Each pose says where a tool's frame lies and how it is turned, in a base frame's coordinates. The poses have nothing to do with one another.
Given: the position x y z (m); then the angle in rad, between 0 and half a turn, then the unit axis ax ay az.
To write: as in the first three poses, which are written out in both.
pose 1, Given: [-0.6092 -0.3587 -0.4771 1.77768 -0.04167 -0.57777 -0.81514]
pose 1, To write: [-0.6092 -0.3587 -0.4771 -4.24 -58.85 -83.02]
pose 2, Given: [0.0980 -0.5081 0.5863 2.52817 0.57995 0.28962 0.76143]
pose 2, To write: [0.0980 -0.5081 0.5863 84.01 41.95 110.30]
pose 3, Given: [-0.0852 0.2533 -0.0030 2.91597 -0.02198 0.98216 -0.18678]
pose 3, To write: [-0.0852 0.2533 -0.0030 -3.67 164.09 -31.21]
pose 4, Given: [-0.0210 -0.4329 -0.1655 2.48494 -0.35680 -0.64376 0.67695]
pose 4, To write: [-0.0210 -0.4329 -0.1655 -50.80 -91.66 96.38]
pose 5, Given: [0.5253 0.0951 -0.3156 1.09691 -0.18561 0.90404 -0.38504]
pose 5, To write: [0.5253 0.0951 -0.3156 -11.67 56.82 -24.20]
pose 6, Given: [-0.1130 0.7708 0.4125 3.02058 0.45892 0.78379 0.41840]
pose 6, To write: [-0.1130 0.7708 0.4125 79.42 135.65 72.41]
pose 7, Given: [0.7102 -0.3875 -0.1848 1.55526 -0.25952 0.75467 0.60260]
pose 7, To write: [0.7102 -0.3875 -0.1848 -23.13 67.25 53.70]
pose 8, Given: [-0.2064 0.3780 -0.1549 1.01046 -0.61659 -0.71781 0.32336]
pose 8, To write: [-0.2064 0.3780 -0.1549 -35.70 -41.56 18.72]
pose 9, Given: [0.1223 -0.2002 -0.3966 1.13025 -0.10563 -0.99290 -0.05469]
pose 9, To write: [0.1223 -0.2002 -0.3966 -6.84 -64.30 -3.54]
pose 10, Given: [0.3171 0.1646 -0.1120 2.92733 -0.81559 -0.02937 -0.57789]
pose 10, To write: [0.3171 0.1646 -0.1120 -136.79 -4.93 -96.93]
